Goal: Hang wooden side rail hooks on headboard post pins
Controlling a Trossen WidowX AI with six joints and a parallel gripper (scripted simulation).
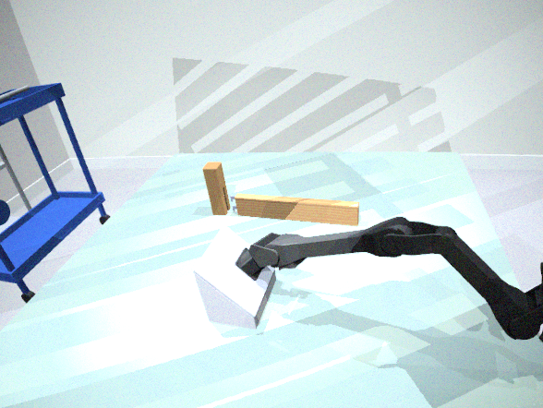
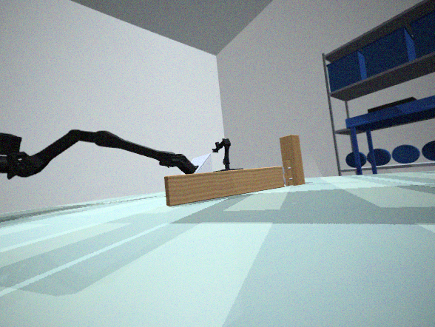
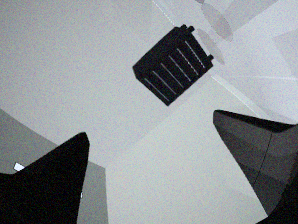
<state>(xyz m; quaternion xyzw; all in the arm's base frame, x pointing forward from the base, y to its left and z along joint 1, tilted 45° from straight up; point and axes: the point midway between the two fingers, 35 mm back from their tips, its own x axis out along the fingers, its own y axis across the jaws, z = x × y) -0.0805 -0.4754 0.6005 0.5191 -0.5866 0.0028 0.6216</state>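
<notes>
Right now the wooden headboard post is 410 mm ahead of my gripper tip, 1040 mm to the left of it and 110 mm below it.
</notes>
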